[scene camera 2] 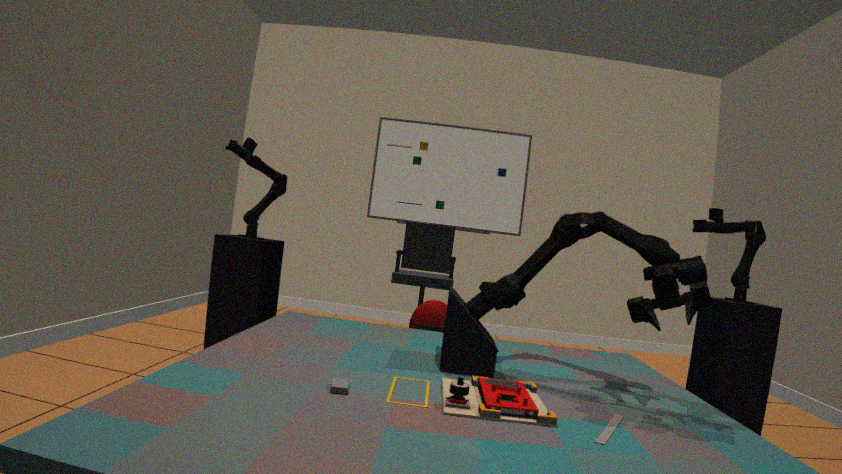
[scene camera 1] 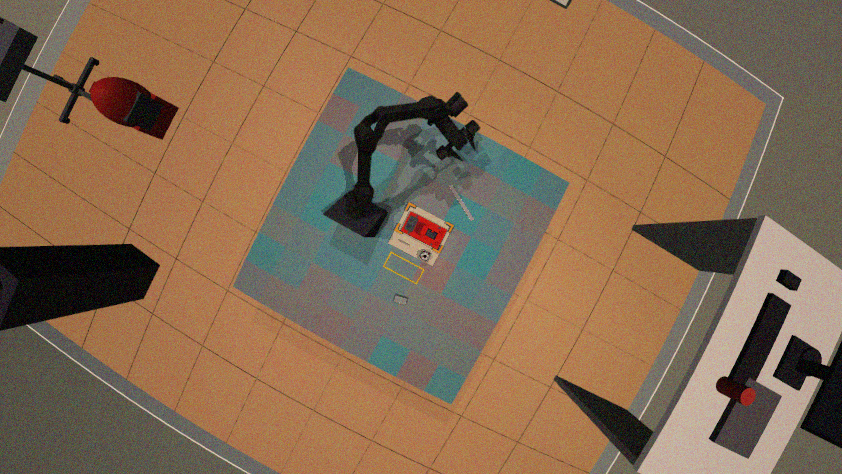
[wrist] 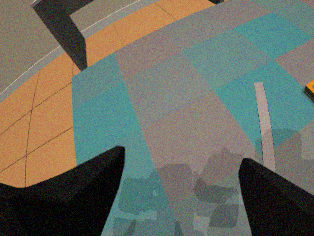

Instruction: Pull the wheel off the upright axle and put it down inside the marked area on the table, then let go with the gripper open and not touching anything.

Labels:
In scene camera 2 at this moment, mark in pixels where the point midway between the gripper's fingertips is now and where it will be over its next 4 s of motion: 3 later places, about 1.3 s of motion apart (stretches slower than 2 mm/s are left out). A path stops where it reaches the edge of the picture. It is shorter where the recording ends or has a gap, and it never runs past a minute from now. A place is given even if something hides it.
The gripper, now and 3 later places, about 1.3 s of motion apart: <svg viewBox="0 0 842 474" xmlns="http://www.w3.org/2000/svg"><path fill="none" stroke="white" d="M673 326L466 355L459 387L461 380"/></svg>

